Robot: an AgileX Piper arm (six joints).
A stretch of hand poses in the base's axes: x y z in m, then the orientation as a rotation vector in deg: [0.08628 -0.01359 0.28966 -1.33 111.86 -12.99]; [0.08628 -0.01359 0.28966 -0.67 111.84 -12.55]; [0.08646 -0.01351 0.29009 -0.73 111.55 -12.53]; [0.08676 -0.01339 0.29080 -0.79 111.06 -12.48]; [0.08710 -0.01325 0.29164 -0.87 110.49 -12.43]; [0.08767 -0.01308 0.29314 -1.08 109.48 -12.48]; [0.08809 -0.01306 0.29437 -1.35 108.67 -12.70]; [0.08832 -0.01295 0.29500 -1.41 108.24 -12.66]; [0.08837 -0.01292 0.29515 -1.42 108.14 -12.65]
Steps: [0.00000 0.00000 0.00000 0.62 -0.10 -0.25]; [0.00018 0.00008 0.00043 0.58 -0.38 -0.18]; [0.00048 0.00020 0.00114 0.55 -0.87 -0.08]; [0.00082 0.00034 0.00198 0.51 -1.43 0.04]; [0.00139 0.00051 0.00348 0.30 -2.41 0.23]; [0.00181 0.00053 0.00471 -0.05 -3.18 0.37]; [0.00204 0.00064 0.00534 -0.08 -3.60 0.46]; [0.00209 0.00067 0.00549 -0.08 -3.70 0.48]
